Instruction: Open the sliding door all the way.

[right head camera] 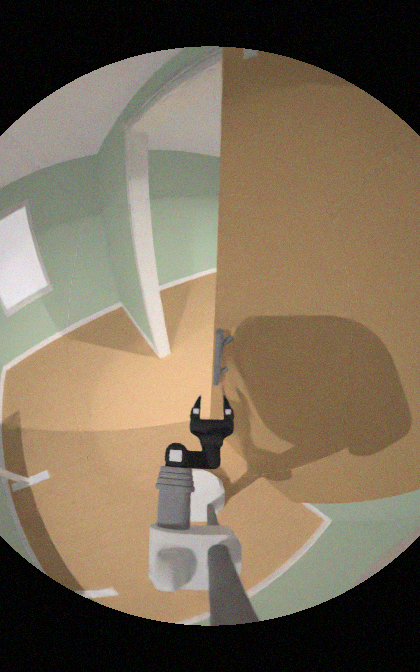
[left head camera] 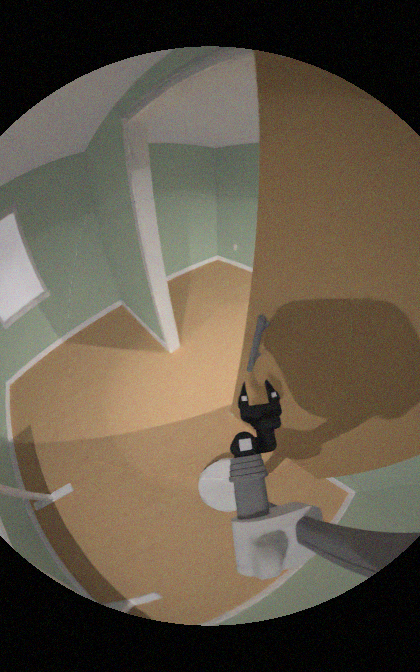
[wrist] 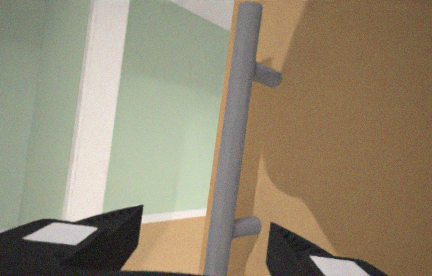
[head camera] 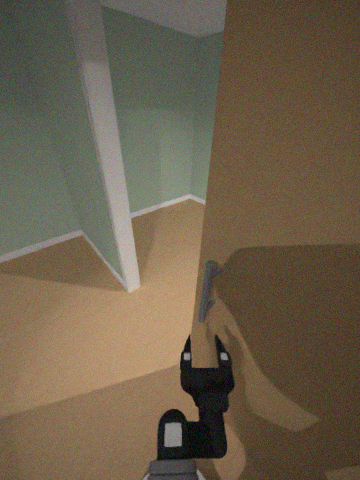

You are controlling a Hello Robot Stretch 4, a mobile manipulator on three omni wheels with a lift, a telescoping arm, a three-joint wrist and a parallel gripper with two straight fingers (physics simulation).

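Places are measured from the robot's base along level axes (x ahead, y left, z up), in millimetres.
Pixels of known places: gripper, between the fingertips: [wrist: 204, 233] [head camera: 202, 336].
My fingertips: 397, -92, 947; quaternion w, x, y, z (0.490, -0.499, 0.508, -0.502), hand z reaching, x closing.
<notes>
Behind a point stands the place of what it marks, as x, y, z.
The brown sliding door [head camera: 290, 150] {474, -220, 1472} [left head camera: 335, 200] [right head camera: 300, 200] [wrist: 360, 125] {472, -222, 1036} fills the right side of the views. To the left of its edge is an open gap up to the white door post. A grey bar handle [head camera: 205, 292] {503, -107, 1027} [left head camera: 256, 344] [right head camera: 218, 357] [wrist: 232, 135] {502, -110, 1011} stands upright near the door's left edge, on two short mounts. My gripper [head camera: 204, 340] {397, -92, 947} [left head camera: 256, 385] [right head camera: 213, 400] [wrist: 204, 233] {397, -92, 947} is open. In the head views the handle stands beyond the fingertips, apart from them. In the wrist view it shows across the gap between the fingers.
The white door post [head camera: 107, 150] {1381, 422, 1313} [left head camera: 150, 225] [right head camera: 142, 225] [wrist: 97, 110] {1392, 410, 1055} bounds the doorway at the left, at the end of a green wall. Through the doorway are green walls with white skirting and a wooden floor. A window [left head camera: 17, 270] [right head camera: 22, 260] is at the far left.
</notes>
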